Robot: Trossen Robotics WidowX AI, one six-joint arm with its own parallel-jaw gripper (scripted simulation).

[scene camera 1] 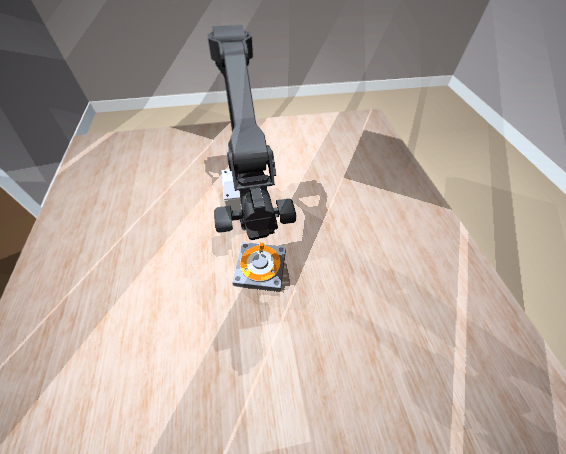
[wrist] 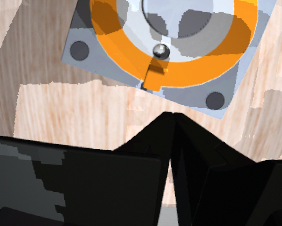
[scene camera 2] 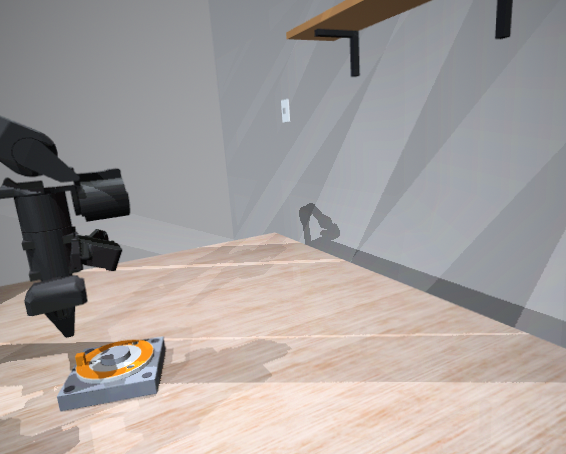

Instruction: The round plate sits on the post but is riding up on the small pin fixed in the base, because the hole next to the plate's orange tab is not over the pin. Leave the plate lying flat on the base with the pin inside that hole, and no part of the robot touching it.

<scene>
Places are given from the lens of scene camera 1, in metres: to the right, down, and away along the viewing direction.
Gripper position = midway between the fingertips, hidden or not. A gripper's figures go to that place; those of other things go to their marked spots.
gripper (scene camera 1: 257, 235): -0.07, 0.02, 0.70
grey square base (scene camera 1: 239, 280): -0.11, 0.14, 0.69
</scene>
